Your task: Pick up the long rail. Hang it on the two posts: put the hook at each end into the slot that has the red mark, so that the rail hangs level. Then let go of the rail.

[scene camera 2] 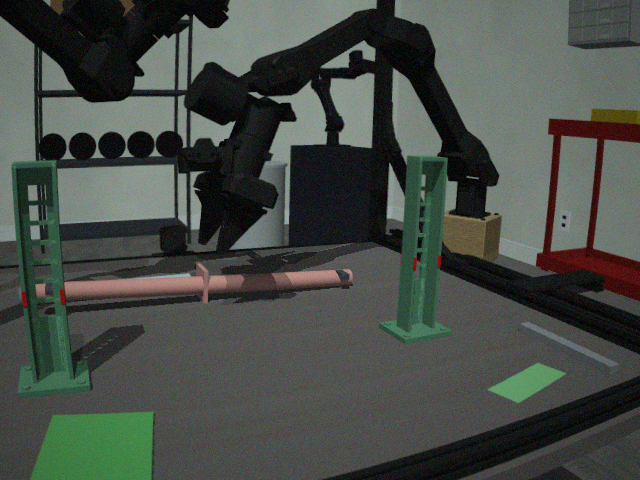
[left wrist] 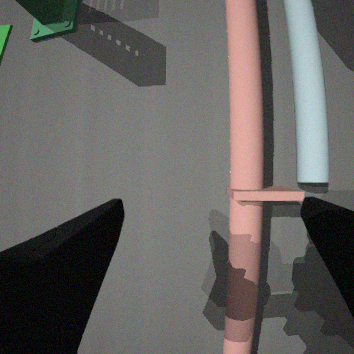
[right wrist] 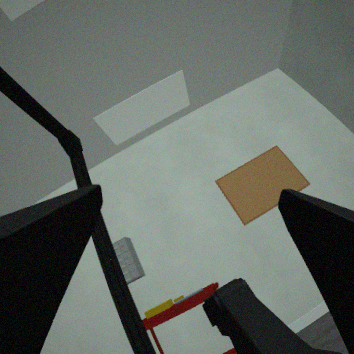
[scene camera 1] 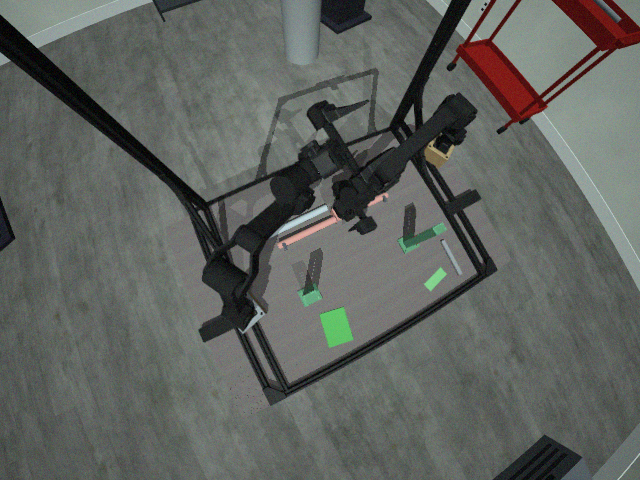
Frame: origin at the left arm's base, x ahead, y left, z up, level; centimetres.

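Seen in the pictures: left gripper, fingertip midpoint: [scene camera 2: 210,248] [left wrist: 213,206]; right gripper, fingertip midpoint: [right wrist: 192,195] [scene camera 1: 382,124]; left arm's base, origin of the base link: [scene camera 2: 469,214] [scene camera 1: 442,145]; right arm's base, origin of the base link: [scene camera 1: 244,312].
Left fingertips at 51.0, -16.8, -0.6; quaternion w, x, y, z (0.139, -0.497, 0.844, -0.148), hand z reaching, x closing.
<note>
Offsets run from my left fingertips to a thing's middle, as dx, dy, dz. "spot": to the spot under its first point.
The long pink rail @(-1.2, -2.9, -5.8) [scene camera 1: 310,231] [scene camera 2: 129,288] [left wrist: 245,125] lies on the table, with a dark hook near each end and a flat crosspiece at its middle. Two green slotted posts stand upright: one post @(+27.0, +5.0, +2.7) [scene camera 1: 310,295] [scene camera 2: 43,341] at the left, the other post @(-9.8, +25.8, +2.7) [scene camera 1: 408,243] [scene camera 2: 408,289] at the right; red marks show on both in scene camera 2. My left gripper [scene camera 2: 214,244] [left wrist: 213,206] is open and empty above the rail near its middle; the rail shows between its fingers, nearer the right finger. My right gripper [scene camera 1: 381,124] [right wrist: 192,195] is open, empty, raised and away from the rail.
A pale blue rod @(+7.9, -13.9, -6.9) [scene camera 1: 305,218] [left wrist: 310,110] lies beside the rail. A large green patch @(spot: +31.2, +19.0, -7.8) [scene camera 1: 336,327] [scene camera 2: 98,444], a small green patch @(spot: -3.7, +42.2, -8.1) [scene camera 1: 435,279] [scene camera 2: 527,382] and a grey bar @(-14.9, +43.8, -7.6) [scene camera 1: 451,256] [scene camera 2: 568,346] lie on the posts' other side. Black frame beams border the table.
</note>
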